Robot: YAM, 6 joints.
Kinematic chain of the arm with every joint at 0, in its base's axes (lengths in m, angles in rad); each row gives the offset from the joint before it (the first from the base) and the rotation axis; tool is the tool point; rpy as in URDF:
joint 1: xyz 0 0 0.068 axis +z
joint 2: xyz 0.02 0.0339 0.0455 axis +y
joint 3: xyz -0.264 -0.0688 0 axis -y
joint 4: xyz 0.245 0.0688 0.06 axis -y
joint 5: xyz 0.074 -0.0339 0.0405 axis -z
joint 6: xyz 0.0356 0 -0.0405 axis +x
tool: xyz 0 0 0 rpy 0 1.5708 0
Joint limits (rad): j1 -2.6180..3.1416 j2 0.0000..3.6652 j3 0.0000..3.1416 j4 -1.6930..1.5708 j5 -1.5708..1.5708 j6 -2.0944..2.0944
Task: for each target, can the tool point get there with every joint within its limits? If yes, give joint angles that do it. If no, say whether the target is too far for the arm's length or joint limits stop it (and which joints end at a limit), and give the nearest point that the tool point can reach.
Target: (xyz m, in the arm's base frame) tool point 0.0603 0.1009 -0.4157
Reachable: no: joint limits stop it (at a limit: joint 2) | nearest point 0.0694 0.1161 -0.3621 | short by 0.056 m
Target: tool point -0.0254 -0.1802 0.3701
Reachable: yes | joints -1.7524 0.9427 0.5360 1.2999 -0.2141 1.5283
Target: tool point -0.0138 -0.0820 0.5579
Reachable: yes | joints -2.0802 0.8135 1.4025 0.1764 -0.9036 -0.3262
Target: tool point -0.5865 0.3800 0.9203
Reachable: no: too far | nearest point -0.3549 0.2300 0.5924 | short by 0.429 m
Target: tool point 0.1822 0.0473 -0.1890
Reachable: yes | joints 0.0993 3.0299 0.8830 0.4357 -0.9514 -1.0281
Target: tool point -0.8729 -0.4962 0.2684
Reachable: no: too far | nearest point -0.5530 -0.3186 0.2108 | short by 0.370 m
